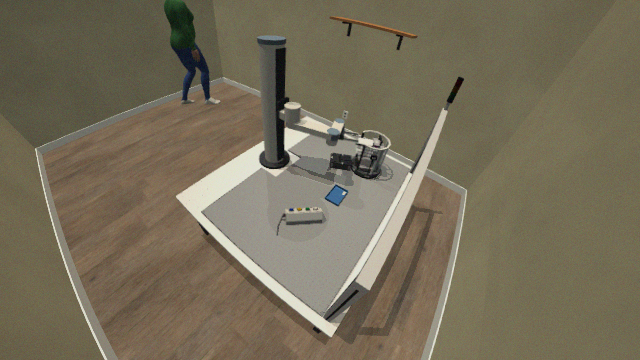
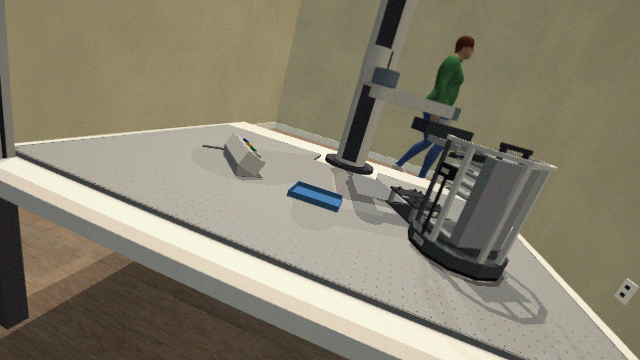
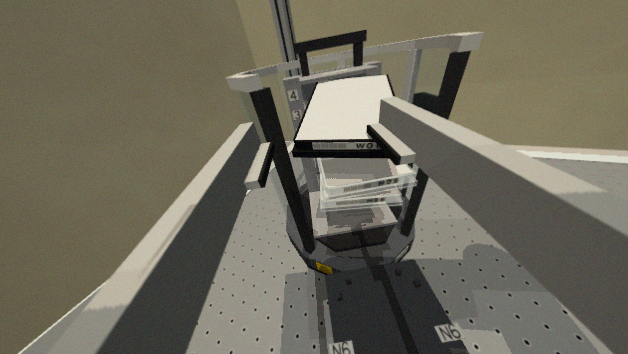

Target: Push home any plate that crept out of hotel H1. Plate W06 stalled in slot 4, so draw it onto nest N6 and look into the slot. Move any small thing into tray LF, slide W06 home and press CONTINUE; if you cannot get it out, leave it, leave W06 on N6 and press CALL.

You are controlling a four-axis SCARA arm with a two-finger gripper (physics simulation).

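Frame: origin at the arm's base, x back, y left, z down, level; metres.
Seen in the pictures: gripper, between the fingertips: [image 1: 358, 137] [image 3: 318, 125]; arm's base, origin of its link: [image 1: 274, 158] [image 2: 348, 165].
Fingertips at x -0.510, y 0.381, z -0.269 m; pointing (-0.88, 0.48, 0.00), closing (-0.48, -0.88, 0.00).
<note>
Offsets run from my fingertips to a thing's top centre.
White plate W06 @(dx -0.065, dy -0.004, dz -0.012 m) [image 3: 345, 110] sits at the top of hotel H1 [image 1: 367, 171] [image 2: 457, 260] [image 3: 282, 172], level with slot label 4; its front edge faces me. Clear plates M09 @(dx -0.073, dy -0.004, dz +0.058 m) [image 3: 367, 185] and M06 @(dx -0.079, dy -0.001, dz +0.083 m) [image 3: 360, 203] lie below; M09 looks skewed. My gripper [image 1: 354, 138] [image 3: 318, 125] is shut to its narrow stance, a gap between its fingers and nothing held. It is in front of W06; the right pad covers part of the label, contact unclear. Dark nest N6 @(dx +0.062, dy -0.082, dz +0.187 m) [image 1: 341, 161] [image 2: 415, 196] [image 3: 362, 310] lies before the hotel. The slot's inside is hidden.
Blue tray LF @(dx -0.093, dy -0.387, dz +0.239 m) [image 1: 336, 195] [image 2: 315, 196] lies on the table near the nest. The button console @(dx -0.029, dy -0.683, dz +0.173 m) [image 1: 304, 217] [image 2: 242, 156] stands farther off. The arm column [image 1: 274, 105] rises at the table's rear. A barrier [image 1: 400, 215] runs along one edge. A person [image 1: 187, 45] [image 2: 446, 80] stands beyond the table.
</note>
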